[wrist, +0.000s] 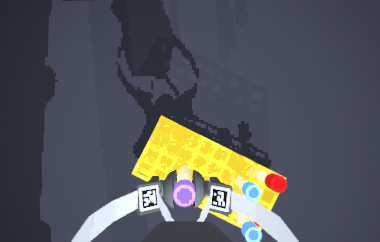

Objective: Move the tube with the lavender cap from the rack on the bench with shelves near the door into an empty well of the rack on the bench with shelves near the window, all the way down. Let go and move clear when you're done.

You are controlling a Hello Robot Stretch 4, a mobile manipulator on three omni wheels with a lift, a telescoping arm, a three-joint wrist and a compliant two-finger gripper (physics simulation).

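Note:
The tube with the lavender cap is upright between the fingertips at the bottom centre of the wrist view, its pale body showing just above the cap. My gripper is shut on this tube. They are over the near part of a yellow rack, which lies at an angle and has rows of wells. Wells at the rack's left and middle look empty. The tube's lower end is hidden, so I cannot tell whether it is inside a well.
A red-capped tube and a blue-capped tube stand in the rack's right end. Another blue-capped tube is at the bottom, with a bit of red beside it. Shadows of the gripper and rack fall on the grey bench top.

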